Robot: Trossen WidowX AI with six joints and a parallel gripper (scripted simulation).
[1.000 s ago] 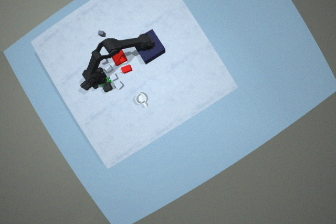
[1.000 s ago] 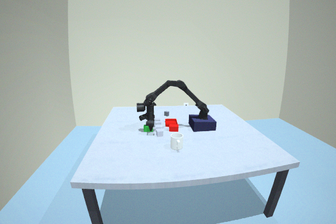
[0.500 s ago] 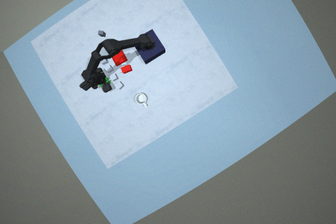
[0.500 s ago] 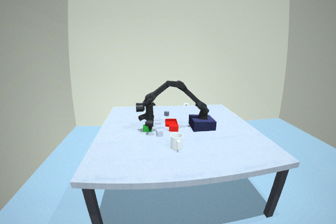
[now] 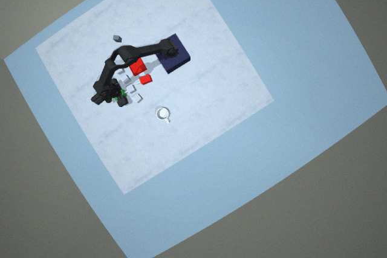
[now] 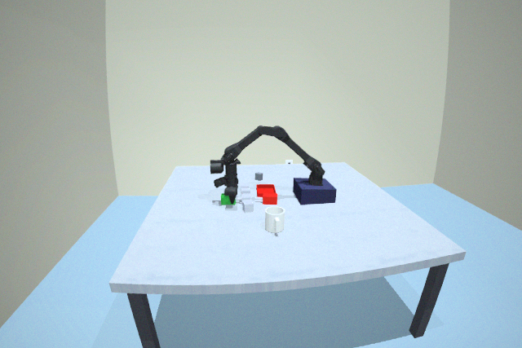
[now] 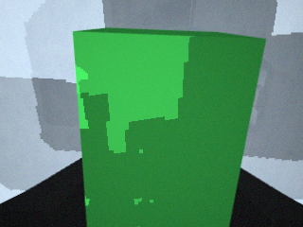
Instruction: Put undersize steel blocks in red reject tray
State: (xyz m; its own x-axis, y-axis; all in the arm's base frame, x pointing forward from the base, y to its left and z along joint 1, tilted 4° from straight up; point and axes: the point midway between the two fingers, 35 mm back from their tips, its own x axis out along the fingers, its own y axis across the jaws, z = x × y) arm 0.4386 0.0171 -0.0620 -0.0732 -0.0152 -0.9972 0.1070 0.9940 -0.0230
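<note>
The red block lies 16 cm behind my gripper tip, 1 cm to the left of it and 1 cm above it. Also, from my gripper tip: white mug: 16 cm behind, 29 cm to the left, 3 cm above; then green GO gauge: 1 cm behind, 2 cm above; then red reject tray: 19 cm behind, 13 cm to the right.
</note>
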